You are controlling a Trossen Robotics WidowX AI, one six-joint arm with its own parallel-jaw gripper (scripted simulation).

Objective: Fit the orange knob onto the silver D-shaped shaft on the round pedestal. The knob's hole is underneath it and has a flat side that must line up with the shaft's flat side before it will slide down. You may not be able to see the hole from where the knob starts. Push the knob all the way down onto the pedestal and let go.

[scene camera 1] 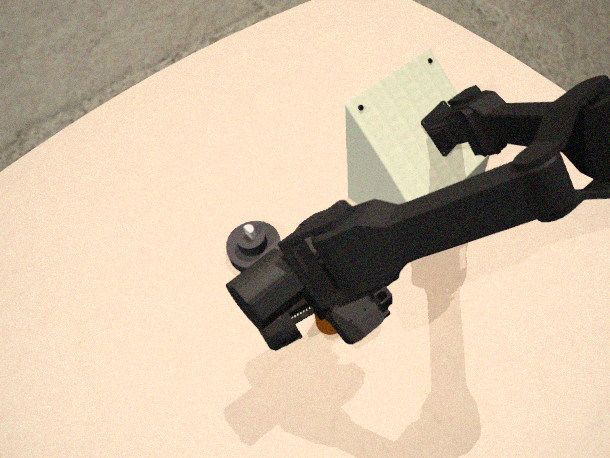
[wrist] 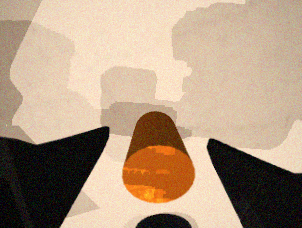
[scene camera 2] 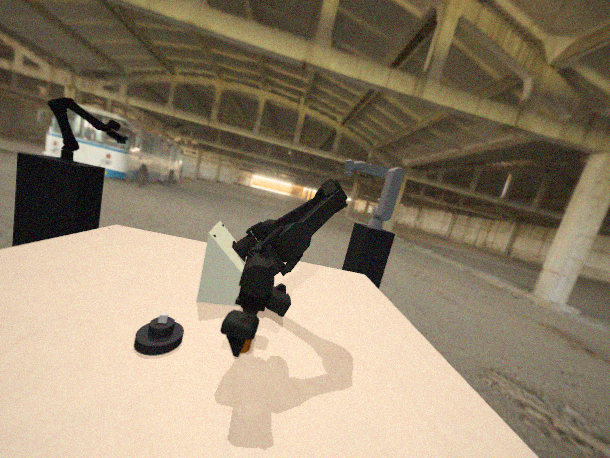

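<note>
Gripper in the wrist view, in scene camera 2 too. My gripper open, holding nothing. Orange knob and dark round pedestal also seen.
</note>
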